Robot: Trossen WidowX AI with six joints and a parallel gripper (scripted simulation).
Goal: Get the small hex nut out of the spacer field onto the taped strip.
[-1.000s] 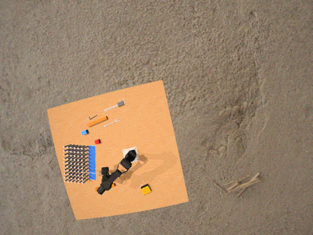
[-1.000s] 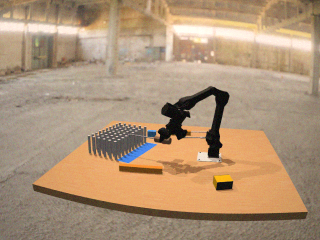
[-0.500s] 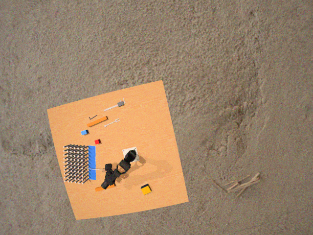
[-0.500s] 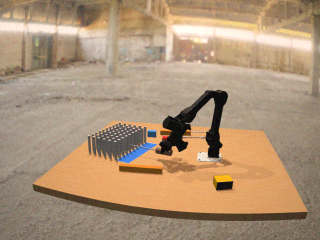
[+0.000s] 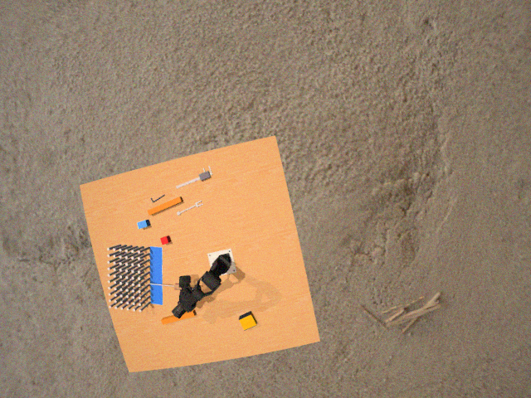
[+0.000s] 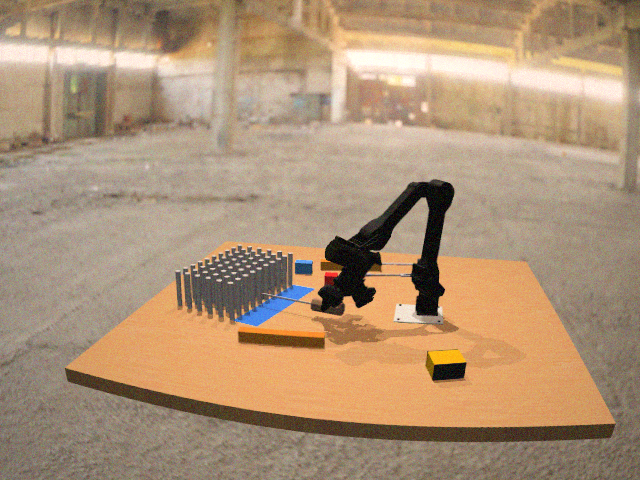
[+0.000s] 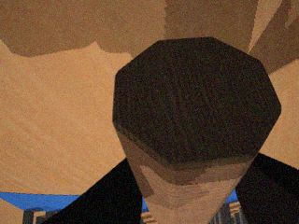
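The blue taped strip lies 160 mm ahead of my gripper tip, 90 mm to the right of it and 30 mm below it. Round my gripper tip: hex nut 330 mm ahead, 100 mm to the right, 30 mm below; red cube 290 mm to the right, 20 mm ahead, 10 mm below; wooden-handled rod tool 90 mm ahead, 30 mm to the right.
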